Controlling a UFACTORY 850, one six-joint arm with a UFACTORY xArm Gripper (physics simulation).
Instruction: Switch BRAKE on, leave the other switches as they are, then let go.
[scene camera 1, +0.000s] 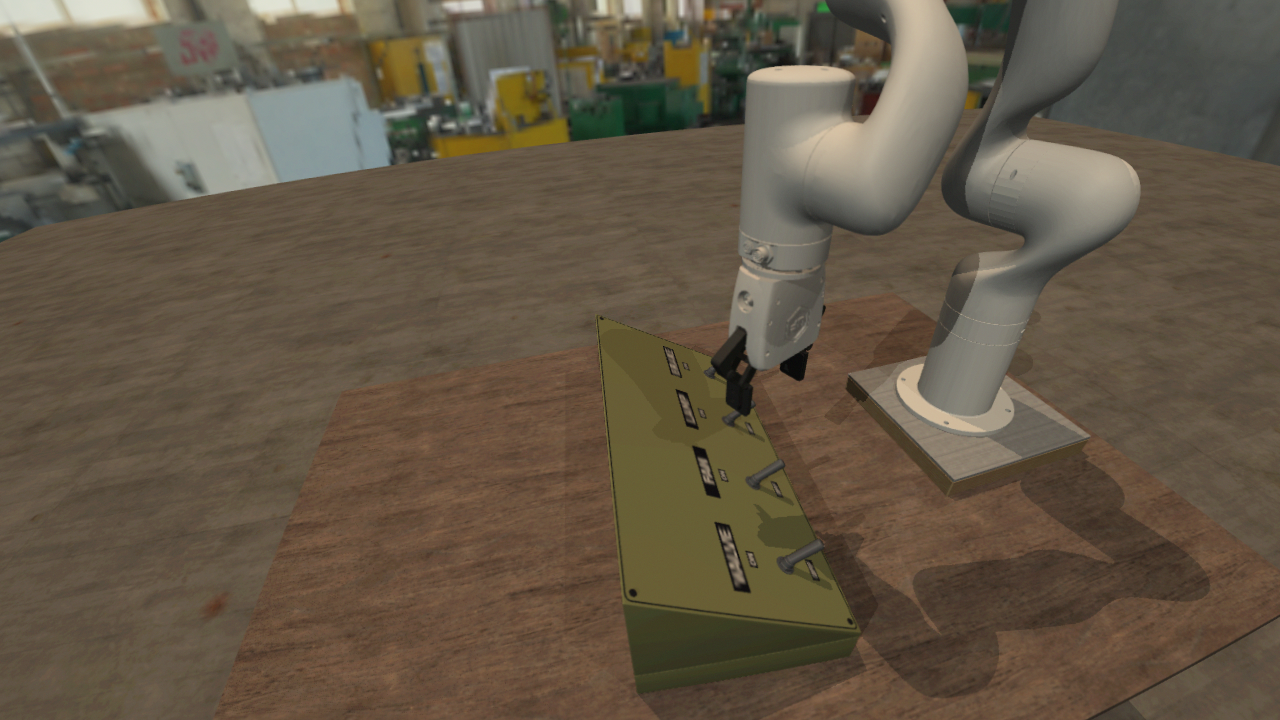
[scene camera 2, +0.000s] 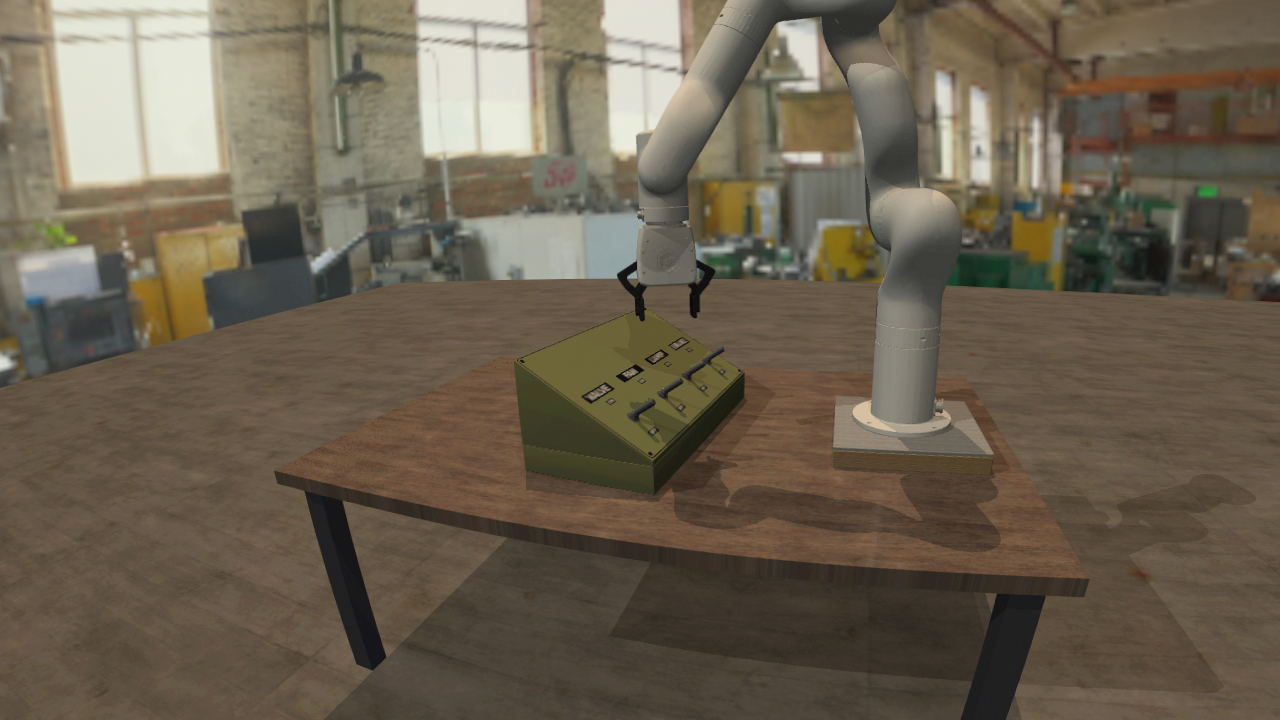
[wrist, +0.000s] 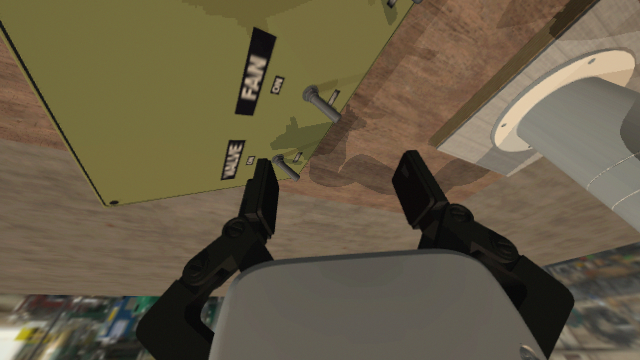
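Note:
The olive switch panel (scene camera 1: 657, 537) (scene camera 2: 563, 420) (wrist: 150, 100) has several lever switches in a row. The label (scene camera 1: 672, 361) (scene camera 2: 679, 342) at the far end is too blurred to read; the others read LAMP, FAN and VALVE. The far-end lever (scene camera 2: 713, 356), by position BRAKE, leans to the OFF side like the LAMP lever (scene camera 2: 693, 371), FAN lever (scene camera 1: 766, 473) (scene camera 2: 669, 389) (wrist: 322, 105) and VALVE lever (scene camera 1: 801, 556) (scene camera 2: 640, 410) (wrist: 286, 168). My gripper (scene camera 1: 766, 383) (scene camera 2: 667, 315) (wrist: 336, 169) is open and empty above the panel's far end. In scene camera 1 a finger partly hides the far levers.
The panel stands on a brown wooden table (scene camera 1: 429, 501) (scene camera 2: 411, 465). The arm's base plate (scene camera 1: 1029, 438) (scene camera 2: 971, 438) (wrist: 475, 150) lies on the table, on the lever side of the panel, with a gap between them.

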